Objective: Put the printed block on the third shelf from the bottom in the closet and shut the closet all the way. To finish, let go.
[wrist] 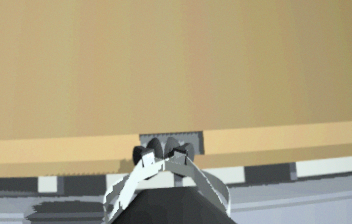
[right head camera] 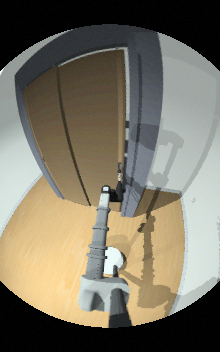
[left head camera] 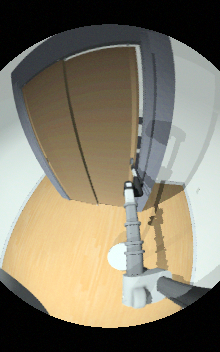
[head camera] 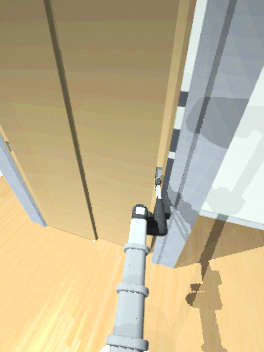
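Where they show: gripper, between the fingertips: [wrist: 163, 150] [right head camera: 118, 170] [left head camera: 131, 165] [head camera: 157, 180]; robot's base, origin of its link: [right head camera: 107, 259] [left head camera: 122, 255].
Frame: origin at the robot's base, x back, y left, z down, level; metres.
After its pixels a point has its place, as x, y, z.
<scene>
The closet has two tan sliding doors. The right door [head camera: 120, 100] {-0.884, 0.138, -1.339} [left head camera: 100, 110] {-0.889, 0.165, -1.450} [right head camera: 92, 110] {-0.882, 0.129, -1.483} [wrist: 175, 65] {-0.863, 0.028, -0.975} stands a little short of the right jamb, leaving a narrow upright gap. Light and dark bands of the closet's inside [head camera: 183, 98] {-1.225, -0.213, -1.293} [wrist: 267, 173] {-1.228, -0.267, -1.274} show through it. A grey recessed handle [head camera: 159, 171] {-0.853, -0.091, -0.969} [wrist: 197, 140] {-0.854, -0.084, -1.001} sits in the door's right edge. My gripper [head camera: 158, 181] {-0.784, -0.082, -0.953} [left head camera: 132, 164] {-0.784, -0.082, -0.953} [right head camera: 119, 172] {-0.784, -0.082, -0.953} [wrist: 163, 150] {-0.784, -0.082, -0.953} is shut, with its fingertips together and empty, at the handle; contact cannot be told. The printed block does not show in these views.
The left door [head camera: 35, 125] {-0.939, 0.665, -1.167} stands beside the right one. The blue-grey door frame [head camera: 167, 252] {-0.745, -0.254, -0.233} [left head camera: 160, 90] {-0.746, -0.248, -1.623} [wrist: 300, 195] {-0.773, -0.144, -1.110} is close to the right of my gripper. A white wall [head camera: 245, 165] {-1.368, -0.913, -0.744} lies beyond it. My arm [head camera: 131, 300] {-0.197, -0.001, -1.074} reaches over the wooden floor [head camera: 55, 290] {-0.427, 0.637, 0.027}.
</scene>
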